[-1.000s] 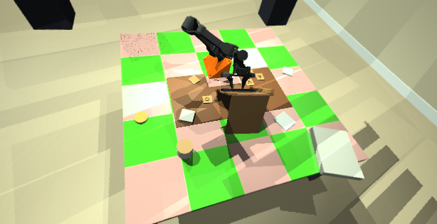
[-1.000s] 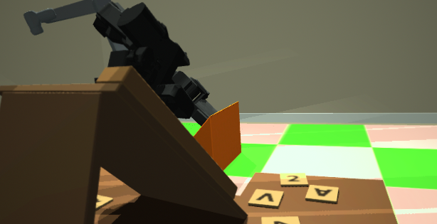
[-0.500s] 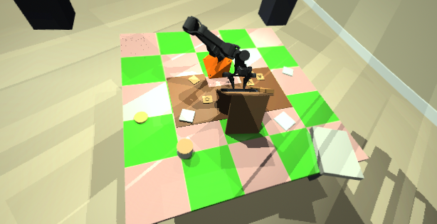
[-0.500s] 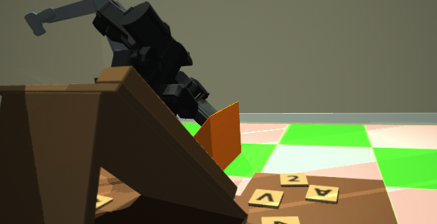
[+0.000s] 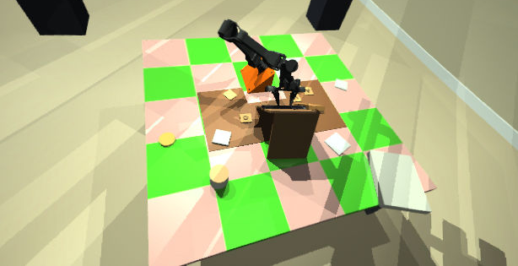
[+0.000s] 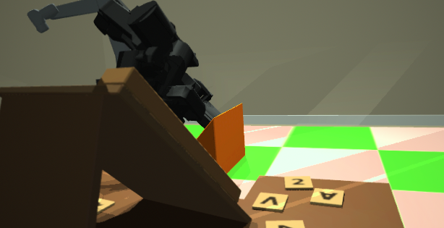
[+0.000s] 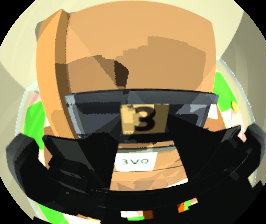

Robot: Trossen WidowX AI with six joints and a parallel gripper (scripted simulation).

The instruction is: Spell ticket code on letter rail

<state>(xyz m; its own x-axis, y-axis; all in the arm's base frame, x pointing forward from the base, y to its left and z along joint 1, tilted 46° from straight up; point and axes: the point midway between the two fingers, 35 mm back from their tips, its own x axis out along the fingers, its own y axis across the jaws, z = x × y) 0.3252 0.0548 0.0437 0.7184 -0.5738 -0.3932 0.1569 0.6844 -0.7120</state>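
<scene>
The ticket lies 8 cm below my gripper tip, 6 cm behind it and 2 cm to the left of it. The rest, counted from my gripper tip: tan tile: right at my gripper tip; then white slab: 47 cm to the left, 41 cm ahead, 14 cm below.
</scene>
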